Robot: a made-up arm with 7 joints. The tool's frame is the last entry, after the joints. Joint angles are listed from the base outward.
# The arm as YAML. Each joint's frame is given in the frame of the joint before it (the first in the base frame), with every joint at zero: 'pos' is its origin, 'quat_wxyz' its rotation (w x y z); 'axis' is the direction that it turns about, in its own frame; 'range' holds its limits. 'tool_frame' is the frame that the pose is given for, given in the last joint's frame.
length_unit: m
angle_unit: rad
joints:
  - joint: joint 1
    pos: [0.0, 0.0, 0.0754]
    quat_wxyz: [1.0, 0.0, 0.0, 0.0]
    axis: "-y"
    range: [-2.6, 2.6]
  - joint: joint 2
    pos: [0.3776, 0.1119, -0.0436]
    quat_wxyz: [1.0, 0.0, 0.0, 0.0]
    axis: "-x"
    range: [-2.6, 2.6]
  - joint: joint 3
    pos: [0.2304, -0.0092, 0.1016]
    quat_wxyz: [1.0, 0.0, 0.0, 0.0]
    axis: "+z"
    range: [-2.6, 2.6]
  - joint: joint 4
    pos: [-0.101, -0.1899, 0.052]
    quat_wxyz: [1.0, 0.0, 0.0, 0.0]
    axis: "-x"
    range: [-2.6, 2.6]
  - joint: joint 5
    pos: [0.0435, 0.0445, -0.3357]
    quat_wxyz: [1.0, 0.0, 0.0, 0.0]
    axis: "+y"
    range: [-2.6, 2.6]
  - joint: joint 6
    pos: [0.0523, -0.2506, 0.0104]
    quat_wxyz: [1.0, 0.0, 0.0, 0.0]
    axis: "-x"
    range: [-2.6, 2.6]
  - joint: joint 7
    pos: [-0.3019, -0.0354, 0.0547]
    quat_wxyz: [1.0, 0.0, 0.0, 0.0]
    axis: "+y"
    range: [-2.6, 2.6]
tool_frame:
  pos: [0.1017, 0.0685, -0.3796]
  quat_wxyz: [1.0, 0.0, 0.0, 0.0]
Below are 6 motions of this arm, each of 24 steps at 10 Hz.
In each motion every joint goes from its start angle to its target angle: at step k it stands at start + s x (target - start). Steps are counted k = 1, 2, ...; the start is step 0. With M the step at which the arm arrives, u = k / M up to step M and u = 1 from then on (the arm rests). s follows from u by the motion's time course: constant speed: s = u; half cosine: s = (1 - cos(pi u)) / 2; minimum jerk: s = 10 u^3 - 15 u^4 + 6 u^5.
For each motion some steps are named. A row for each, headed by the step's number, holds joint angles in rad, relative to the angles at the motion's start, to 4 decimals.
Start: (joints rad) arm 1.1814 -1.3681 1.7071 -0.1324 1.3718 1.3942 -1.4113
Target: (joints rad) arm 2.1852 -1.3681 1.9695 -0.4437 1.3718 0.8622 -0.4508
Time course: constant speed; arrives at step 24
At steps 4, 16, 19, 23, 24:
4: 0.1673 0.0000 0.0437 -0.0519 0.0000 -0.0887 0.1601
16: 0.6692 0.0000 0.1749 -0.2075 0.0000 -0.3547 0.6403
19: 0.7947 0.0000 0.2077 -0.2464 0.0000 -0.4212 0.7604
23: 0.9620 0.0000 0.2515 -0.2983 0.0000 -0.5098 0.9205
24: 1.0038 0.0000 0.2624 -0.3113 0.0000 -0.5320 0.9605

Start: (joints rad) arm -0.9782 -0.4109 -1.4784 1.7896 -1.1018 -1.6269 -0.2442
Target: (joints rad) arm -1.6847 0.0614 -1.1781 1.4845 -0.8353 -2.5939 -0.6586
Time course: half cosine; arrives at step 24
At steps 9, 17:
9: -0.2181 0.1458 0.0927 -0.0942 0.0823 -0.2985 -0.1279
17: -0.5683 0.3799 0.2416 -0.2454 0.2144 -0.7778 -0.3333

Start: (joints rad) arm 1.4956 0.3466 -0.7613 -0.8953 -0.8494 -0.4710 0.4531
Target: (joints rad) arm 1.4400 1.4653 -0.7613 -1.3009 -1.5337 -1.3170 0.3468
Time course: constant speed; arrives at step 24
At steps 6, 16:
6: -0.0139 0.2797 0.0000 -0.1014 -0.1711 -0.2115 -0.0266
16: -0.0371 0.7458 0.0000 -0.2704 -0.4562 -0.5640 -0.0709

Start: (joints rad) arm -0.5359 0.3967 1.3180 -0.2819 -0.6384 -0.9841 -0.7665
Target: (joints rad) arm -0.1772 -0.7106 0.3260 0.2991 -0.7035 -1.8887 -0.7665
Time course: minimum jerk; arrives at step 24
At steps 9, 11, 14, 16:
9: 0.0987 -0.3047 -0.2730 0.1599 -0.0179 -0.2490 0.0000
11: 0.1515 -0.4675 -0.4189 0.2453 -0.0275 -0.3820 0.0000
14: 0.2344 -0.7235 -0.6482 0.3796 -0.0425 -0.5910 0.0000
16: 0.2834 -0.8749 -0.7838 0.4591 -0.0514 -0.7147 0.0000

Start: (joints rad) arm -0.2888 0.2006 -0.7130 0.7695 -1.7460 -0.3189 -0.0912
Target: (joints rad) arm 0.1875 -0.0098 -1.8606 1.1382 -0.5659 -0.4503 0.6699
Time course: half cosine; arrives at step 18
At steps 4, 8, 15, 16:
4: 0.0557 -0.0246 -0.1342 0.0431 0.1380 -0.0154 0.0890
8: 0.1968 -0.0869 -0.4742 0.1523 0.4876 -0.0543 0.3145
15: 0.4444 -0.1963 -1.0707 0.3440 1.1010 -0.1226 0.7101
16: 0.4619 -0.2041 -1.1130 0.3576 1.1445 -0.1274 0.7382

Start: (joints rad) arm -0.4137 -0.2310 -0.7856 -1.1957 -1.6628 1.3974 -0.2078
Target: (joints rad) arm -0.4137 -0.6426 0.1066 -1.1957 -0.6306 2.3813 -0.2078
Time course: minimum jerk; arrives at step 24
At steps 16, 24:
16: 0.0000 -0.3252 0.7049 0.0000 0.8156 0.7774 0.0000
24: 0.0000 -0.4116 0.8922 0.0000 1.0322 0.9839 0.0000

